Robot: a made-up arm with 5 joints. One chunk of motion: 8 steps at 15 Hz.
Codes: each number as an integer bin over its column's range. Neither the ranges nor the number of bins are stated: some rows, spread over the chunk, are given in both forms.
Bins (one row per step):
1: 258 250 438 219 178 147
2: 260 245 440 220 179 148
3: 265 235 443 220 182 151
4: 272 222 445 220 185 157
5: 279 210 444 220 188 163
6: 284 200 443 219 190 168
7: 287 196 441 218 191 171
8: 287 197 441 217 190 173
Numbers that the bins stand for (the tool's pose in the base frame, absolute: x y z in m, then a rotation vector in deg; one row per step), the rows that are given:
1: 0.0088 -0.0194 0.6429 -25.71 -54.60 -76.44
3: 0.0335 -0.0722 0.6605 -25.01 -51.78 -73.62
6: 0.1004 -0.1955 0.6605 -25.71 -46.14 -61.64
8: 0.1110 -0.2061 0.6534 -27.12 -46.14 -58.12
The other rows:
2: 0.0159 -0.0370 0.6499 -25.01 -53.89 -75.73
4: 0.0581 -0.1180 0.6675 -25.01 -49.67 -69.39
5: 0.0828 -0.1603 0.6640 -25.01 -47.55 -65.17
7: 0.1110 -0.2096 0.6534 -26.42 -45.44 -59.53

